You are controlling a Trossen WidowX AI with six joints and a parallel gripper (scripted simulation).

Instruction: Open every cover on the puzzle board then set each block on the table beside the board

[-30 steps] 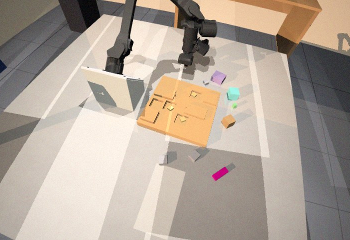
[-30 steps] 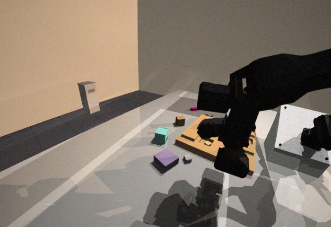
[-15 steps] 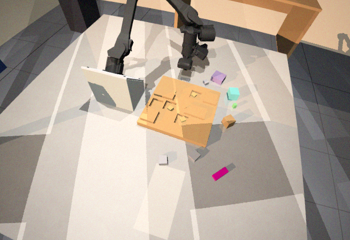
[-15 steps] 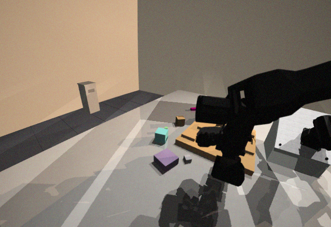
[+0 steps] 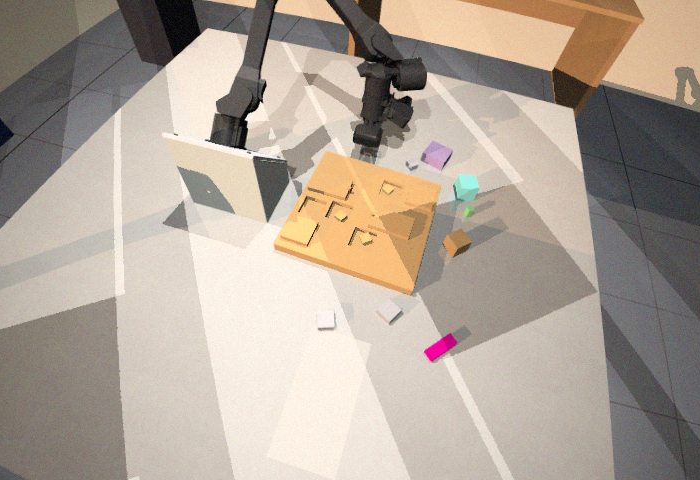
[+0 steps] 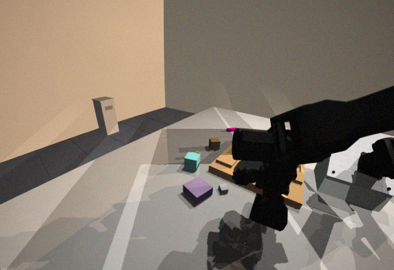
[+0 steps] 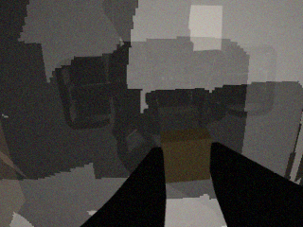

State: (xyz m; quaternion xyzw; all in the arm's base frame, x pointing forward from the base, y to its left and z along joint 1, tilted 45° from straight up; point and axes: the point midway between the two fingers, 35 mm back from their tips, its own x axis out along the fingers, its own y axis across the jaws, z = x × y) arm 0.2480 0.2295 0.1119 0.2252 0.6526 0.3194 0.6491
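Now: the puzzle board 6 cm ahead of my gripper tip, 23 cm to the right of it and 1 cm above it. Also, from my gripper tip: small grey cube 12 cm ahead, 2 cm to the right, 1 cm below; teal cube 26 cm ahead, 6 cm to the right, 1 cm above; purple block 17 cm ahead, 3 cm to the left.
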